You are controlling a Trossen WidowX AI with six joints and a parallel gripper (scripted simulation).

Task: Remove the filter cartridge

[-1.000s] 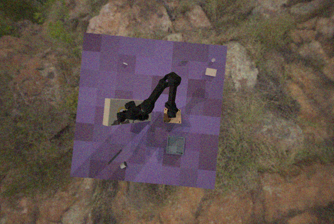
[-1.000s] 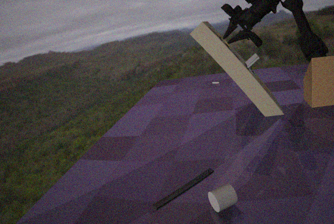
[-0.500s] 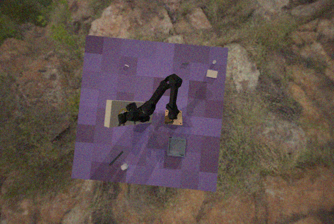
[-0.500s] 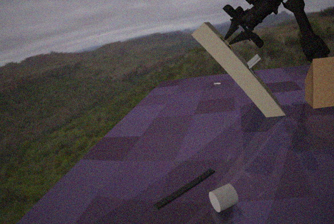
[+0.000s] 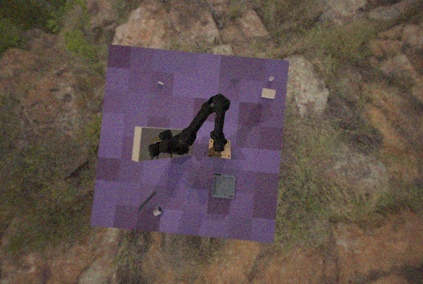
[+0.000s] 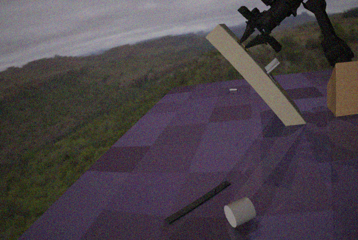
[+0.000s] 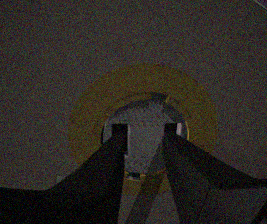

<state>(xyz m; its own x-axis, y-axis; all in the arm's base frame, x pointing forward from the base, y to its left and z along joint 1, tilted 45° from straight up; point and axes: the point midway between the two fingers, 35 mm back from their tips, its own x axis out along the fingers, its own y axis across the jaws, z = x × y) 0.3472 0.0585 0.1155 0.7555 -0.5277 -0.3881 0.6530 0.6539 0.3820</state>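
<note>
Right now my gripper tip is 1 cm short of the round white filter cartridge and 1 cm above it. The rest, counted from my gripper tip: tan service panel 8 cm below, 4 cm behind; beige card 73 cm behind, 32 cm to the right, 25 cm below; grey tray 39 cm behind, 33 cm to the left, 25 cm below.
</note>
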